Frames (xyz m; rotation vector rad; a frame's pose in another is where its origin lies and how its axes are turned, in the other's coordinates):
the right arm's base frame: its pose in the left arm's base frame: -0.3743 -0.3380 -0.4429 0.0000 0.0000 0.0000
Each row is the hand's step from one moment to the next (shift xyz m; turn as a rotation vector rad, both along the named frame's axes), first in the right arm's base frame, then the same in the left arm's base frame.
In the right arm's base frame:
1: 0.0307 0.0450 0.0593 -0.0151 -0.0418 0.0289
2: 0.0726 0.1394 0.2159 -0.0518 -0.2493 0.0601
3: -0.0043 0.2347 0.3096 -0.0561 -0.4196 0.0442
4: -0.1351 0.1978 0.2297 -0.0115 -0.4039 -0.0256
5: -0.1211 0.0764 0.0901 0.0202 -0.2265 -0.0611
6: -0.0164 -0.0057 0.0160 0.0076 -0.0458 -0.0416
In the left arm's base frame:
1: 0.0307 0.0450 0.0593 -0.0151 -0.0418 0.0289
2: 0.0726 0.1394 0.2159 -0.0518 -0.2493 0.0601
3: -0.0043 0.2347 0.3096 -0.0561 -0.4196 0.0442
4: -0.1351 0.1978 0.2297 -0.0115 -0.4039 -0.0256
5: -0.1211 0.0764 0.0901 0.0202 -0.2265 -0.0611
6: -0.0164 -0.0057 0.0160 0.0076 -0.0458 -0.0416

